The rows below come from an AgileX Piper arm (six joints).
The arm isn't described. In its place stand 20 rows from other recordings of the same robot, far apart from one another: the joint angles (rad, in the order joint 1, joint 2, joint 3, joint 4, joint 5, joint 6), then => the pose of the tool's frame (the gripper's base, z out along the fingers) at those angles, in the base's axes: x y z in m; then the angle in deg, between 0 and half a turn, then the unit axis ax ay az.
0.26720 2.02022 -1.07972 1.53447 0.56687 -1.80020 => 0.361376 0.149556 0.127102 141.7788 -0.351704 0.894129 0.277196
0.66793 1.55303 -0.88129 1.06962 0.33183 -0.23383 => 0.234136 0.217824 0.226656 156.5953 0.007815 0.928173 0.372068
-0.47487 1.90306 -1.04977 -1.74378 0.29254 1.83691 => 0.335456 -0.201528 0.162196 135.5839 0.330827 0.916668 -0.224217
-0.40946 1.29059 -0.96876 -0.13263 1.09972 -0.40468 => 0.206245 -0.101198 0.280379 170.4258 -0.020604 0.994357 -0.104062
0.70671 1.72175 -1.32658 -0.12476 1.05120 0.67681 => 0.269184 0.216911 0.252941 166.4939 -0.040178 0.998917 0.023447
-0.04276 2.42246 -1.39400 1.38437 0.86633 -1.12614 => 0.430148 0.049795 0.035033 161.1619 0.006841 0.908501 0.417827
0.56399 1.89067 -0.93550 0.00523 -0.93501 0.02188 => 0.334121 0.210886 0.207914 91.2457 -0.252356 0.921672 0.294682
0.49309 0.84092 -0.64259 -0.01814 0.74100 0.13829 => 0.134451 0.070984 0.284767 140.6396 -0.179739 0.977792 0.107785
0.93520 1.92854 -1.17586 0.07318 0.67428 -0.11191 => 0.214416 0.297644 0.148010 169.0780 -0.476155 0.876553 0.070217
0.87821 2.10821 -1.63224 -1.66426 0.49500 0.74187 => 0.348391 0.352500 0.244503 112.6336 -0.644564 0.719637 -0.258186
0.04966 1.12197 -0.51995 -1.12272 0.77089 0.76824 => 0.187225 -0.047912 0.233811 147.7286 -0.010280 0.935670 -0.352727
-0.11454 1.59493 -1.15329 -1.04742 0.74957 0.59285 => 0.331564 -0.092199 0.285800 145.9053 0.033100 0.927134 -0.373265
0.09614 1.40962 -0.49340 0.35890 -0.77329 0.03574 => 0.267198 0.003338 0.230117 95.1205 0.212469 0.975529 0.056564
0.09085 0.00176 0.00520 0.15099 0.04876 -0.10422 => 0.056503 0.005817 0.207041 88.4729 -0.025839 0.996897 0.074354
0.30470 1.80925 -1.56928 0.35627 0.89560 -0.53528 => 0.375562 0.144083 0.297408 148.5355 -0.335158 0.932142 0.137045
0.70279 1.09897 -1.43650 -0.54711 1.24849 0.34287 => 0.167967 0.083433 0.460170 127.9052 -0.163447 0.984414 -0.064923
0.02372 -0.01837 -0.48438 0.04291 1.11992 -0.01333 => -0.008535 0.003312 0.268250 120.3955 -0.020234 0.999413 0.027639
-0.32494 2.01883 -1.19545 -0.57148 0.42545 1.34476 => 0.370620 -0.146291 0.129658 150.9047 0.561425 0.825926 -0.051451
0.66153 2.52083 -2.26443 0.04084 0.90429 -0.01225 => 0.429401 0.338015 0.155377 153.7302 -0.320896 0.941952 0.098752
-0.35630 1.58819 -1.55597 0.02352 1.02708 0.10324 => 0.323004 -0.118263 0.365268 145.8095 0.230567 0.972679 -0.027089
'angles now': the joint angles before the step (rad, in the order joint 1, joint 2, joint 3, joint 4, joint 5, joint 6). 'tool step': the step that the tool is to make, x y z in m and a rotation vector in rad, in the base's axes. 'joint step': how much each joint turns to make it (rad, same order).
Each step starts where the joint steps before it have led.
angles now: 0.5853, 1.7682, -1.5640, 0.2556, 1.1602, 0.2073
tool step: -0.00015, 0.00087, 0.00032, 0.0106, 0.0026, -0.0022
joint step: 0.0000, 0.0000, 0.0000, 0.0105, -0.0038, 0.0000
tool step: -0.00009, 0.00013, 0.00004, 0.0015, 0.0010, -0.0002
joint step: 0.0000, 0.0000, 0.0000, 0.0018, 0.0000, 0.0000
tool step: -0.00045, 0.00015, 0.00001, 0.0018, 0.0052, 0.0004
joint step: 0.0000, 0.0000, 0.0000, 0.0043, 0.0035, 0.0000
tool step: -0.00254, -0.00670, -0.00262, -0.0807, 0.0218, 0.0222
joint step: 0.0000, 0.0000, 0.0000, -0.0575, 0.0646, 0.0000
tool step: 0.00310, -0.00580, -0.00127, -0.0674, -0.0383, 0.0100
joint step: 0.0000, 0.0000, 0.0000, -0.0780, 0.0054, 0.0000
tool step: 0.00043, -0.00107, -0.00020, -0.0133, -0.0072, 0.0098
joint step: 0.0000, 0.0000, 0.0000, -0.0134, 0.0023, -0.0082
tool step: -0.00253, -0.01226, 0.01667, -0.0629, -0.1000, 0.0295
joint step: 0.0000, -0.0481, 0.0000, -0.1031, 0.0008, -0.0205
